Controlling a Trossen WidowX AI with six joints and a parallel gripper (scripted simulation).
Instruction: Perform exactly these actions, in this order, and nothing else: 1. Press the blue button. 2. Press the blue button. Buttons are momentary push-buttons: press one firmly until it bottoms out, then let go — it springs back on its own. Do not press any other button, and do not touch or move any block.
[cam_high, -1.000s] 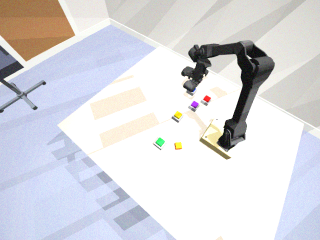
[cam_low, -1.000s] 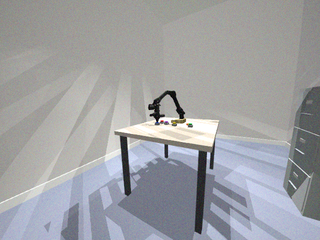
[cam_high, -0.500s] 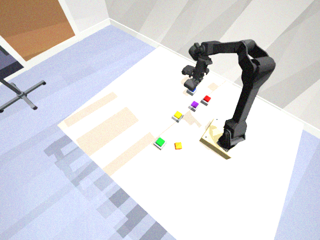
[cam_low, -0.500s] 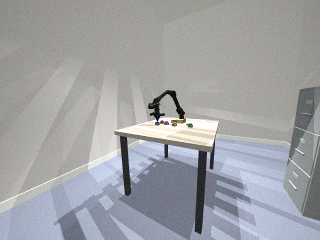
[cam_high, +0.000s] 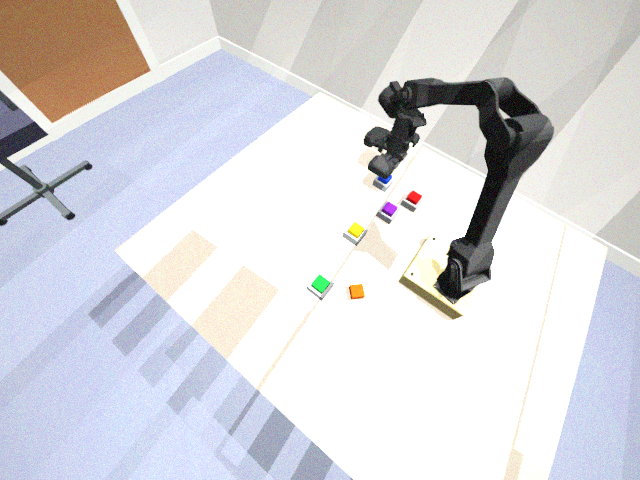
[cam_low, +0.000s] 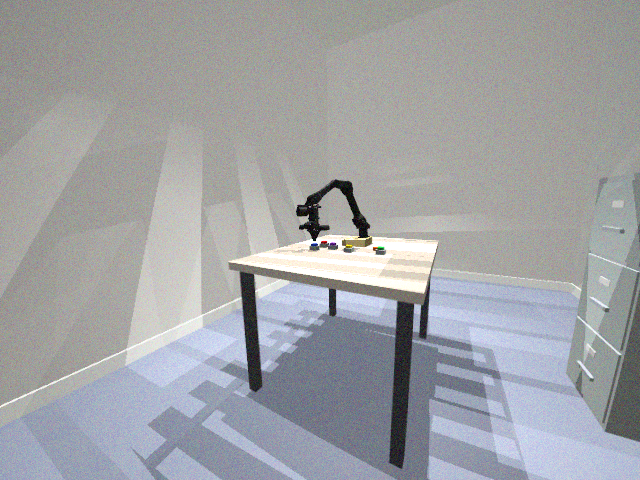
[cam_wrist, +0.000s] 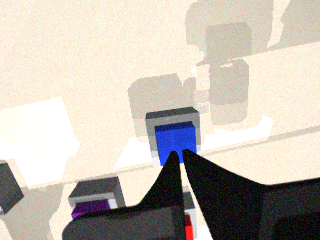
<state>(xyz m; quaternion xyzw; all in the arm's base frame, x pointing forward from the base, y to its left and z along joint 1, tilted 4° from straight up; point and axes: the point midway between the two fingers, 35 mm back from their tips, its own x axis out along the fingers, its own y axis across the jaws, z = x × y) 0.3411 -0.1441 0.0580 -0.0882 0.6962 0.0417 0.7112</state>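
Right now my gripper tip is 2 cm above the blue button. Also, from my gripper tip: red button: 11 cm behind, 2 cm below, 1 cm to the right; then yellow button: 20 cm to the left, 7 cm behind, 2 cm below; then magenta button: 9 cm behind, 8 cm to the left, 2 cm below.
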